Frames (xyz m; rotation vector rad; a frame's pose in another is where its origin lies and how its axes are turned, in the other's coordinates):
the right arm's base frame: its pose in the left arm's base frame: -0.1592 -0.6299 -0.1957 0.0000 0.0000 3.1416
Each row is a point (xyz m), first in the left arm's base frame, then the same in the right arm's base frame.
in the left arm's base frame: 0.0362 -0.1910 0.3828
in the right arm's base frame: -0.1954 -0.4389 0.5785
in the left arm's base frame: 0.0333 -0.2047 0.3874
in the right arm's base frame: -0.1925 -0.4252 0.5831
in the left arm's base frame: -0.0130 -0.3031 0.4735
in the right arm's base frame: -0.1462 -0.3268 0.6692
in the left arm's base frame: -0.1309 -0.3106 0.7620
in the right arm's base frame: -0.0283 -0.3193 0.9577
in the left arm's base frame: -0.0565 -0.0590 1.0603
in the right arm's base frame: -0.1027 -0.5709 1.2560
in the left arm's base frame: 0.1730 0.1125 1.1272
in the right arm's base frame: -0.3322 -0.7424 1.3229
